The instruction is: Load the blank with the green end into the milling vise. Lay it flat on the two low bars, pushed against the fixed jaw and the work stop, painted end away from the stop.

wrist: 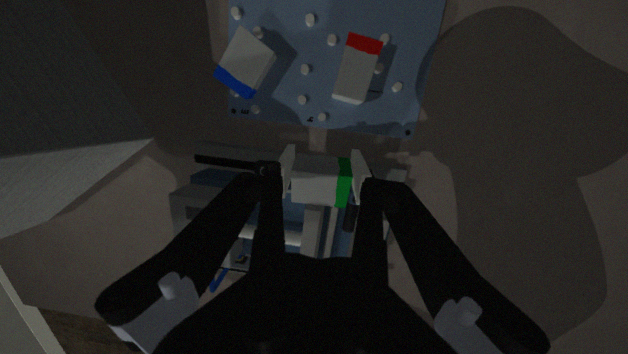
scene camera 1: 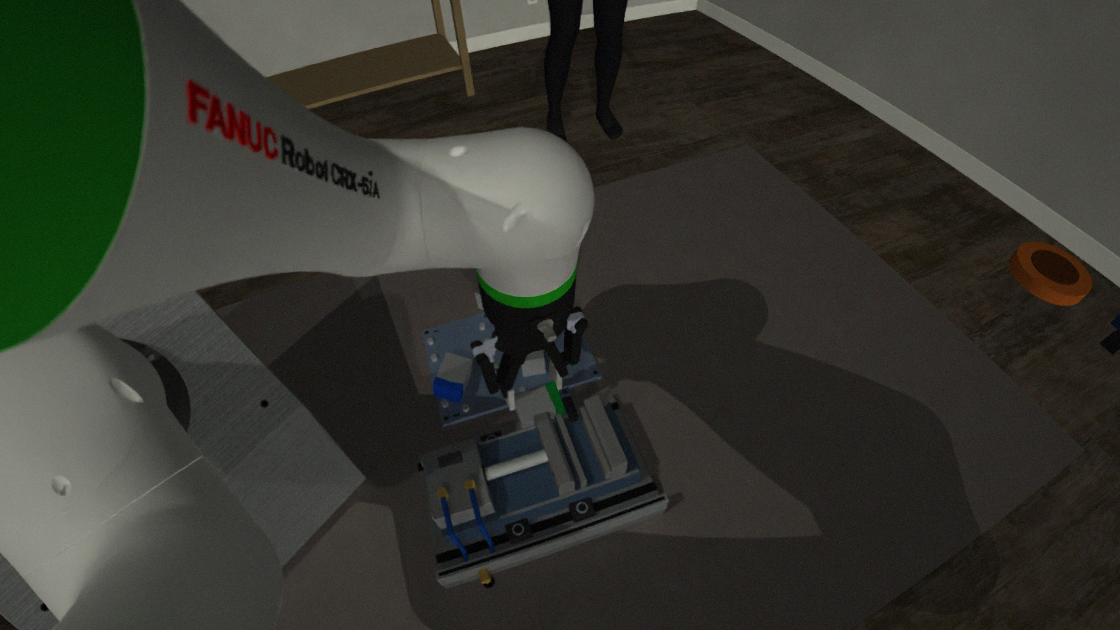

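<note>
My gripper is shut on the blank with the green end. The green end is at the right finger and the plain end at the left finger. The blank is held above the far edge of the milling vise, and its height over the vise is hard to tell. The left jaw and the right jaw run away from scene camera 1. A dark post stands near the gap's far end. The low bars are hard to make out.
Behind the vise lies a blue pegged plate. It holds a blue-ended blank and a red-ended blank. Blue hoses bend over the vise's near left side. An orange ring lies far right.
</note>
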